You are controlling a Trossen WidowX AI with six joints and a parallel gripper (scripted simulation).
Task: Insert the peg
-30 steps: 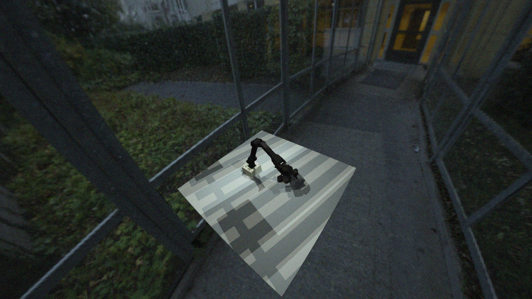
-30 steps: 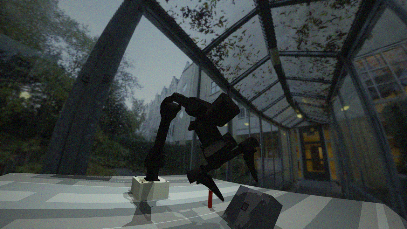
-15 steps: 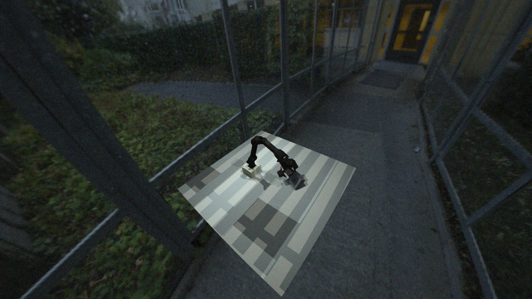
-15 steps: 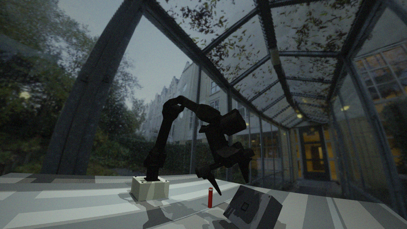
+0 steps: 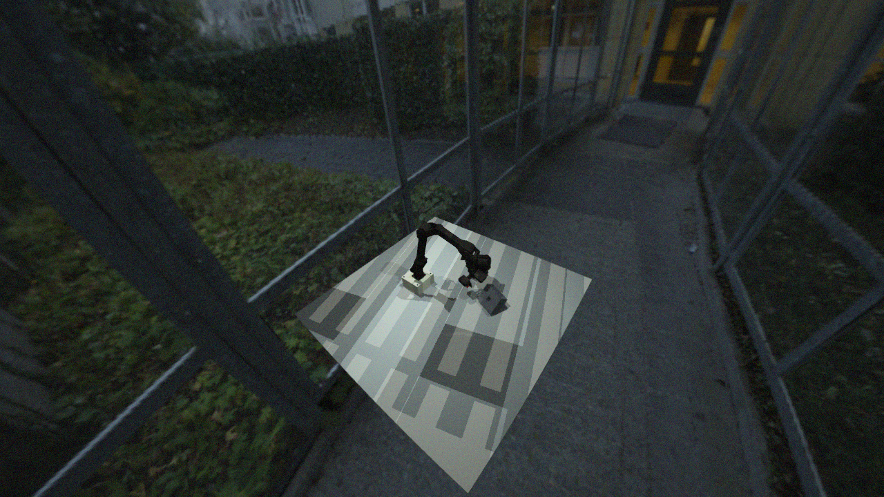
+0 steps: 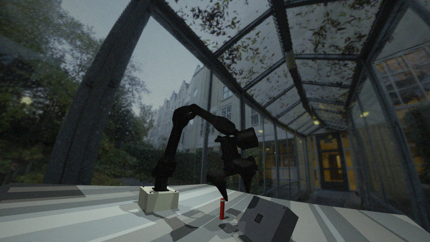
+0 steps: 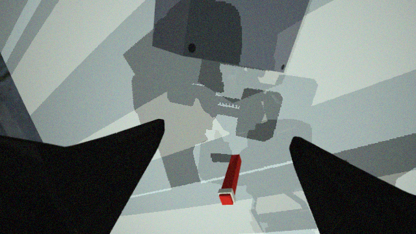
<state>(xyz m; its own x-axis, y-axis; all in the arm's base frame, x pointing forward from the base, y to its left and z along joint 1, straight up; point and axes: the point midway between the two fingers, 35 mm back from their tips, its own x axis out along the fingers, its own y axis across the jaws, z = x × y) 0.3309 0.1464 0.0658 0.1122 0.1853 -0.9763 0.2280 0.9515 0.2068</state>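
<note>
The red square peg lies 90 mm behind my gripper tip, 50 mm below it and 10 mm to the left of it. The rest, counted from my gripper tip: grey sloped panel (110 mm ahead, 50 mm below, 10 mm to the right).
</note>
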